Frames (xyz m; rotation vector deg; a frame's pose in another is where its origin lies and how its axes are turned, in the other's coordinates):
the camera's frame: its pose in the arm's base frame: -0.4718 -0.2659 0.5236 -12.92 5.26 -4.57
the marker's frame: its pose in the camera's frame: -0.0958 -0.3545 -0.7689 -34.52 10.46 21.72
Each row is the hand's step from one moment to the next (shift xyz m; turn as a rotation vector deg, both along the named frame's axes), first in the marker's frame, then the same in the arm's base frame.
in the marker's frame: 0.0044 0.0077 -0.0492 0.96 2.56 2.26
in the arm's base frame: -0.0078 -0.0307 -0.0387 0.26 3.49 -0.56
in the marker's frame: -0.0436 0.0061 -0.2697 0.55 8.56 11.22
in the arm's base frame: -0.0897 -0.2015 -0.1614 -0.89 14.01 1.58
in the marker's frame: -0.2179 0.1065 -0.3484 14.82 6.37 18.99
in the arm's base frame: -0.3004 -0.2184 -0.2055 14.22 20.34 2.20
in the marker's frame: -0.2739 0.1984 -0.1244 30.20 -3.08 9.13
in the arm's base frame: -0.3474 -0.0004 -0.0959 30.06 9.03 -4.45
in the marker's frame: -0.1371 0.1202 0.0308 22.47 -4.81 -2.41
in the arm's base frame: -0.1656 0.0823 -0.0009 21.72 -1.74 -7.68
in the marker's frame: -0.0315 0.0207 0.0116 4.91 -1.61 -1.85
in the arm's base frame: -0.0345 0.0177 0.0072 4.73 -1.73 -2.18
